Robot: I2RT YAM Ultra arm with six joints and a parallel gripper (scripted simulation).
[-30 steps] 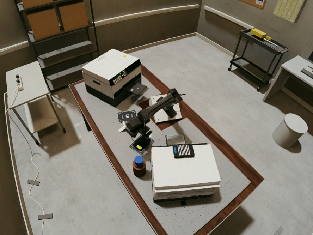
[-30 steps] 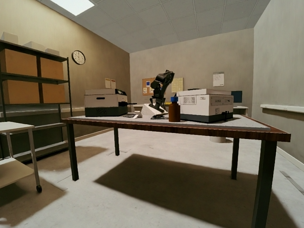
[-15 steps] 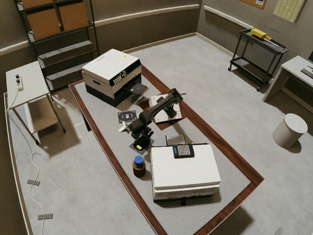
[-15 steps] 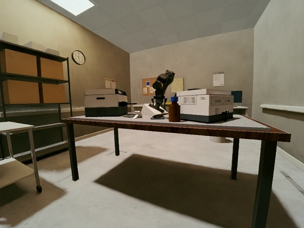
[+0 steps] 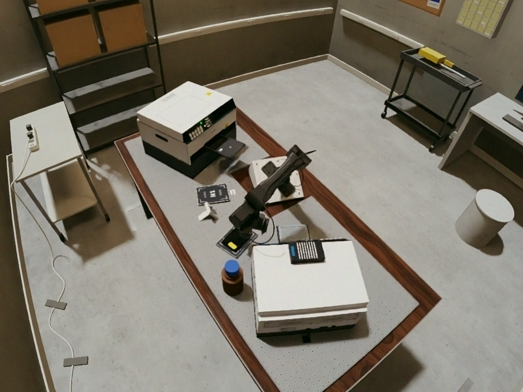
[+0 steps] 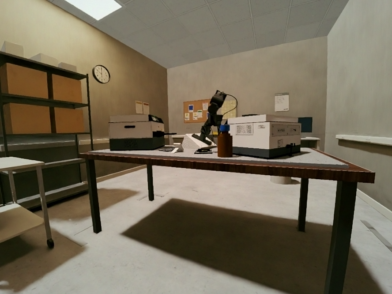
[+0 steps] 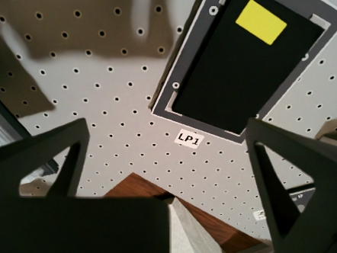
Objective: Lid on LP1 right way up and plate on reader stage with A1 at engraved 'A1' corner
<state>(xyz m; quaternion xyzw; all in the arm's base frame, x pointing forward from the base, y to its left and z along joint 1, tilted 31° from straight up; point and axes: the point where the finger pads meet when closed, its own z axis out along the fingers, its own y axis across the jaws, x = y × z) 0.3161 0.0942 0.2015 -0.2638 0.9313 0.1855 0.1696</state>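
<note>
The well plate lies 14 cm behind my hand, 12 cm to the left of it and 2 cm below it. The rest, counted from my hand: label: 12 cm below, 8 cm to the right, 7 cm behind.
</note>
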